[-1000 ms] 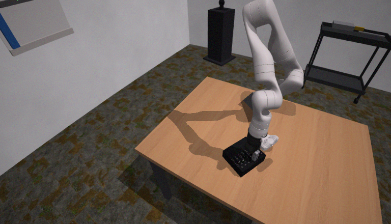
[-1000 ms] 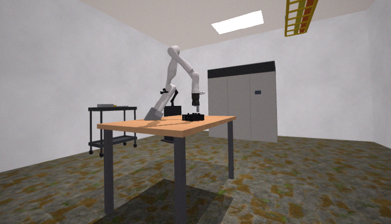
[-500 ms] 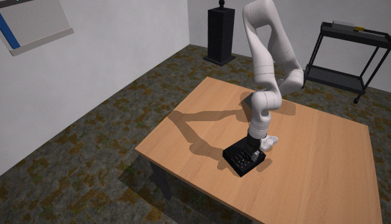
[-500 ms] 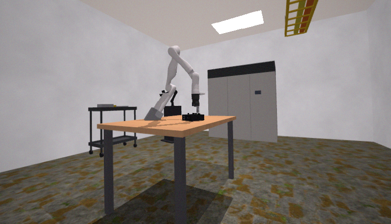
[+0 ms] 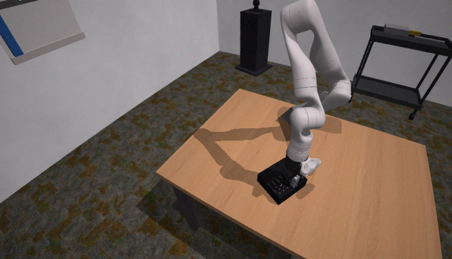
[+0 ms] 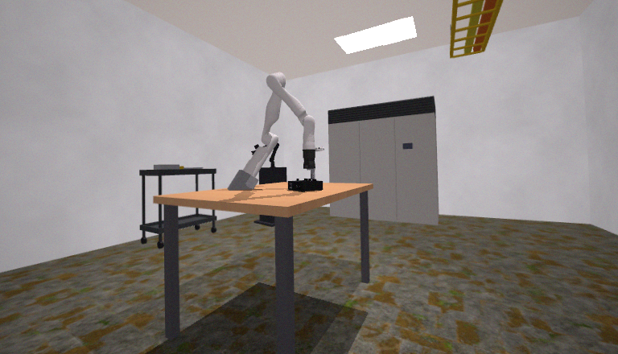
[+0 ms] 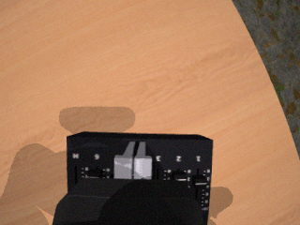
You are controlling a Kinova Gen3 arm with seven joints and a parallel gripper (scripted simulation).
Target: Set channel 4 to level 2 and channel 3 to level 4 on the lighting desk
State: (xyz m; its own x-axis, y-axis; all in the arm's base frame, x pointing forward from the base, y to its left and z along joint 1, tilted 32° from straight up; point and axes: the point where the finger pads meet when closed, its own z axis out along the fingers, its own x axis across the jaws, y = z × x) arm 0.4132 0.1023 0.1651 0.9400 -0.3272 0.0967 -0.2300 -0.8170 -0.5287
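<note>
Right now my hand is 2 cm to the left of the channel 4 fader, 2 cm above it and 1 cm past it. From my hand the other things lie so: channel 3 fader: 4 cm to the right, 2 cm below, 1 cm ahead.
</note>
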